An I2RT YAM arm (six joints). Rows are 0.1 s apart.
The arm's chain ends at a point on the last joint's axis. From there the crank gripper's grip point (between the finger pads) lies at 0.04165 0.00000 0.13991 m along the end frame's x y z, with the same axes.
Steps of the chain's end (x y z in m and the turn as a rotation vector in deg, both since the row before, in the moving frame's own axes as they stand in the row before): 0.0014, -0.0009, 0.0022, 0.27, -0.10, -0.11; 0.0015, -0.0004, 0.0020, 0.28, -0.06, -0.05; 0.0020, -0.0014, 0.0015, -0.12, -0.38, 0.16; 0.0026, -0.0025, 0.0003, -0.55, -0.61, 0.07; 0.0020, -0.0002, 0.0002, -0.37, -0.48, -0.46; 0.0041, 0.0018, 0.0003, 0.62, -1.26, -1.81; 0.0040, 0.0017, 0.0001, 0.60, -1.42, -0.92
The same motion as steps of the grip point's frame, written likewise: 0.0012, -0.0016, 0.0023, 0.27, -0.10, -0.11; 0.0014, -0.0011, 0.0020, 0.28, -0.06, -0.05; 0.0011, -0.0010, 0.0018, -0.12, -0.38, 0.16; 0.0011, -0.0011, 0.0007, -0.55, -0.61, 0.07; 0.0008, 0.0004, 0.0005, -0.37, -0.48, -0.46; 0.0010, -0.0010, 0.0012, 0.62, -1.26, -1.81; 0.0005, -0.0004, 0.0011, 0.60, -1.42, -0.92
